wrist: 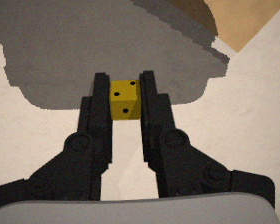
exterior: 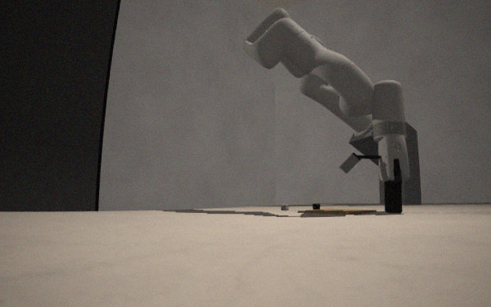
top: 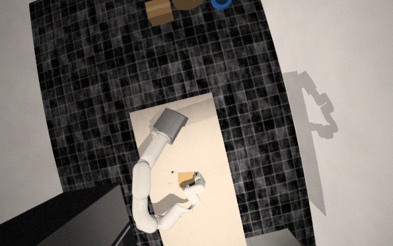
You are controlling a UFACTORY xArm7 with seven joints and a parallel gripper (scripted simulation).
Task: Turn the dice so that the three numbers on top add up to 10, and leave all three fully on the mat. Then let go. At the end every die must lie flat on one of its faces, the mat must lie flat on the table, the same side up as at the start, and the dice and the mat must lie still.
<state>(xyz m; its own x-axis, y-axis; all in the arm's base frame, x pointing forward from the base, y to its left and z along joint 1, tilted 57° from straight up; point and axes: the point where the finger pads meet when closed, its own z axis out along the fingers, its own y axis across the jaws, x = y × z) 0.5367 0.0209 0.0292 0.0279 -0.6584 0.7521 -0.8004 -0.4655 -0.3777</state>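
My gripper is now 130 mm to the left of the tan mat, 40 mm past it and 20 mm above it. Also, from my hand: pale die 270 mm to the right, 90 mm behind, 10 mm below; yellow die 10 mm below; black die 180 mm to the right, 160 mm behind, 10 mm below.
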